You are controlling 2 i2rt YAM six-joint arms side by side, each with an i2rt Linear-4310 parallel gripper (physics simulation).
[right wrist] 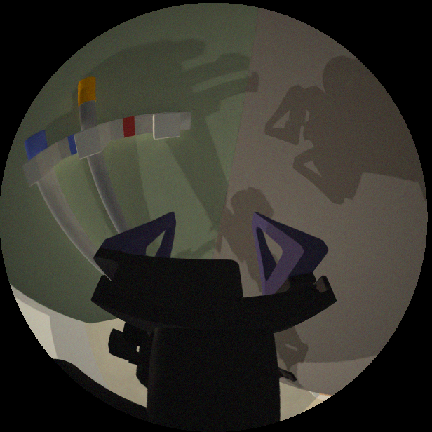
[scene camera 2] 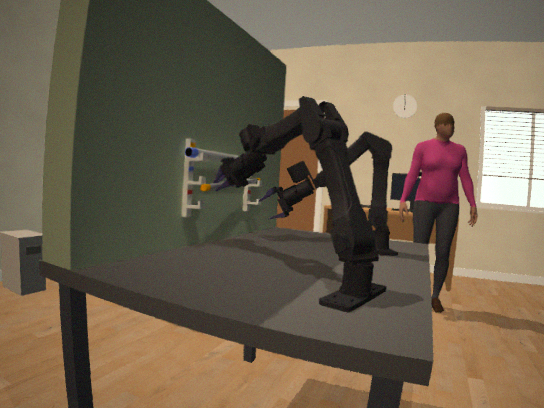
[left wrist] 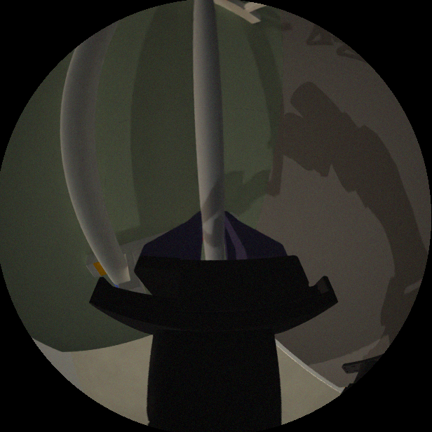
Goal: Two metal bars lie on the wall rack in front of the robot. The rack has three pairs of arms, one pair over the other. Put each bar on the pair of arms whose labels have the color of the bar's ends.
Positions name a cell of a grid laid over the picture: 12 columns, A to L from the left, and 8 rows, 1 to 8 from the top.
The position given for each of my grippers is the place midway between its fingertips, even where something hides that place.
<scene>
my left gripper: scene camera 2 E4; left wrist F5; not seen in the right wrist view (hidden by my right gripper)
</scene>
